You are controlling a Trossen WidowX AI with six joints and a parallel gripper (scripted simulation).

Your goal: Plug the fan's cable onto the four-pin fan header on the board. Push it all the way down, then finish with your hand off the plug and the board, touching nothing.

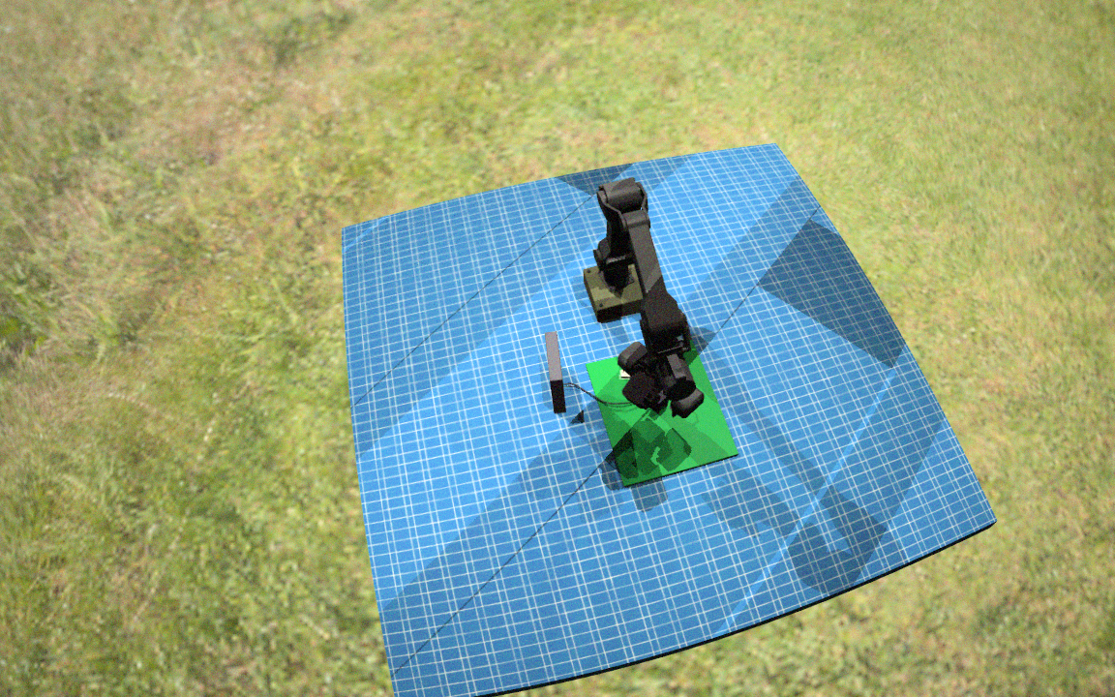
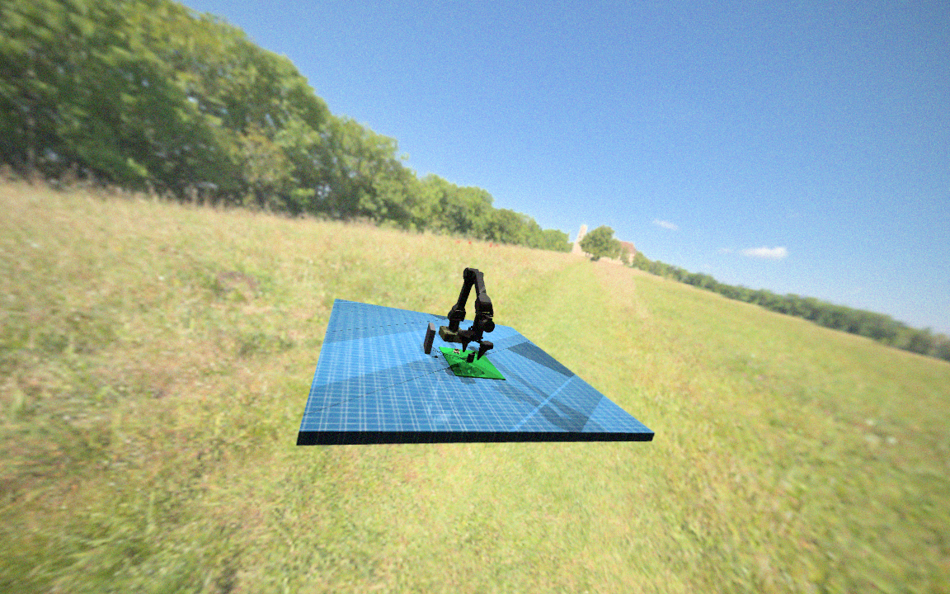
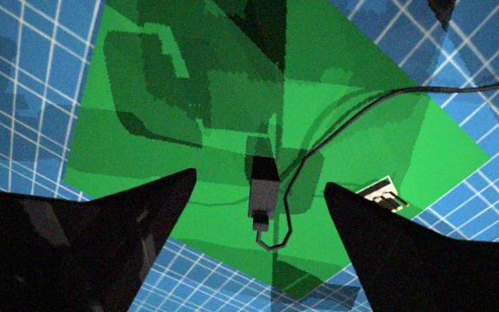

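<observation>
Right now the black fan plug is 10 mm to the left of my gripper tip, 10 mm below it and 10 mm behind it. Also, from my gripper tip: pale fan header 110 mm behind, 30 mm below, 10 mm to the right; green board 50 mm below, 10 mm to the left; black fan 150 mm to the right, 140 mm behind, 20 mm above.
</observation>
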